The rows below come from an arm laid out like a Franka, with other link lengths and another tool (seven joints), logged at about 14 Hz.
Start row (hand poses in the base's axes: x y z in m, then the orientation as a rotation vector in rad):
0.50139 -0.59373 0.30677 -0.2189 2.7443 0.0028
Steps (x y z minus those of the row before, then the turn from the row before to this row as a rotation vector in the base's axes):
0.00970 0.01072 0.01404 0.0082 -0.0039 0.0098
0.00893 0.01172 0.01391 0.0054 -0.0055 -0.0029
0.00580 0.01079 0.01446 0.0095 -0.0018 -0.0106
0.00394 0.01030 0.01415 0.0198 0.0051 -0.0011
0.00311 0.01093 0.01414 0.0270 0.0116 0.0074
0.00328 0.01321 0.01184 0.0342 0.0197 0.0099
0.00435 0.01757 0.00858 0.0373 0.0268 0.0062
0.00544 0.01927 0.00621 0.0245 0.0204 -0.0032
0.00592 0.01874 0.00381 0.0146 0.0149 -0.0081
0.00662 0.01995 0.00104 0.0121 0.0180 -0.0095
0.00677 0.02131 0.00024 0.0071 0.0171 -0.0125
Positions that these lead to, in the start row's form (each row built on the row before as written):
0.51109 -0.58301 0.32081 -0.2299 2.7388 0.0163
0.52002 -0.57129 0.33472 -0.2241 2.7333 0.0222
0.52582 -0.56050 0.34918 -0.2068 2.7319 0.0320
0.52976 -0.55020 0.36333 -0.1999 2.7356 0.0593
0.53287 -0.53927 0.37747 -0.2027 2.7441 0.0997
0.53615 -0.52606 0.38931 -0.2070 2.7590 0.1520
0.54050 -0.50849 0.39789 -0.2051 2.7798 0.2092
0.54594 -0.48922 0.40410 -0.1935 2.7960 0.2458
0.55186 -0.47048 0.40791 -0.1776 2.8083 0.2667
0.55848 -0.45053 0.40895 -0.1598 2.8240 0.2844
0.56525 -0.42922 0.40919 -0.1388 2.8395 0.2944

